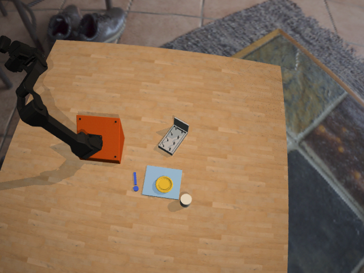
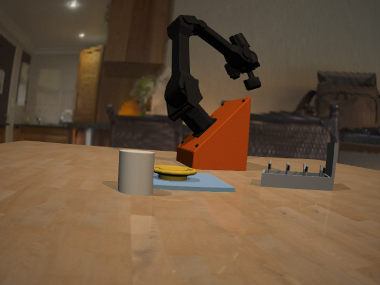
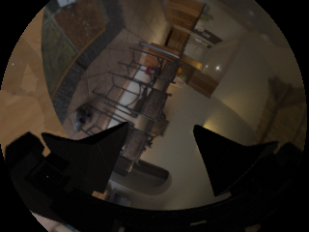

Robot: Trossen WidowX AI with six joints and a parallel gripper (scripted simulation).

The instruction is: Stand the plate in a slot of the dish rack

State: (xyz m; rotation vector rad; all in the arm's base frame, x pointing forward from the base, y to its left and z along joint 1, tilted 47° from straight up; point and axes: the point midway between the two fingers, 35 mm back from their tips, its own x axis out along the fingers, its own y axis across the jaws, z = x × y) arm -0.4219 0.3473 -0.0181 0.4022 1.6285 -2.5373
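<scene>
Right now my gripper tip is 75 cm short of the yellow plate, 38 cm to the left of it and 33 cm above it. Also, from my gripper tip: grey dish rack (77 cm ahead, 17 cm to the right, 32 cm below); blue spoon (63 cm ahead, 39 cm to the right, 34 cm below); beige cup (85 cm ahead, 44 cm to the right, 32 cm below).
</scene>
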